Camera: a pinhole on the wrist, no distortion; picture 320 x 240 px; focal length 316.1 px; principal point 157.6 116.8 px. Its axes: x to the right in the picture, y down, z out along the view. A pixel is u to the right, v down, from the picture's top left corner.
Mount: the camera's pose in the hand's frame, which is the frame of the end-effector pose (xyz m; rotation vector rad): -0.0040 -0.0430 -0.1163 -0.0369 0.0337 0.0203
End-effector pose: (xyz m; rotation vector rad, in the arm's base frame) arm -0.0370 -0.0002 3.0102 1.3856 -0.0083 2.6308
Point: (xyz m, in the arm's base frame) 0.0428 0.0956 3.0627
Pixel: 171.0 11.2
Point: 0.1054 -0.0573 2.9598
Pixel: outside the picture
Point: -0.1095 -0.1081 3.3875
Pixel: outside the picture
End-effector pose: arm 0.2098 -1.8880 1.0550 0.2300 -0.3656 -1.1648
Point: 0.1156 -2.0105 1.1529
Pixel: 276.0 39.8
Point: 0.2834 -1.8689 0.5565
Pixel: behind the camera
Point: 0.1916 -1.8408 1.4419
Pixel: 160.0 225.8
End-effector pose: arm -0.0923 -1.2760 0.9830 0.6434 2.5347 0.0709
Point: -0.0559 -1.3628 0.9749
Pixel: 16.6 65.0
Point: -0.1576 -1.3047 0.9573
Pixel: 297.0 58.8
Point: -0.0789 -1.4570 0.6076
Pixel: outside the picture
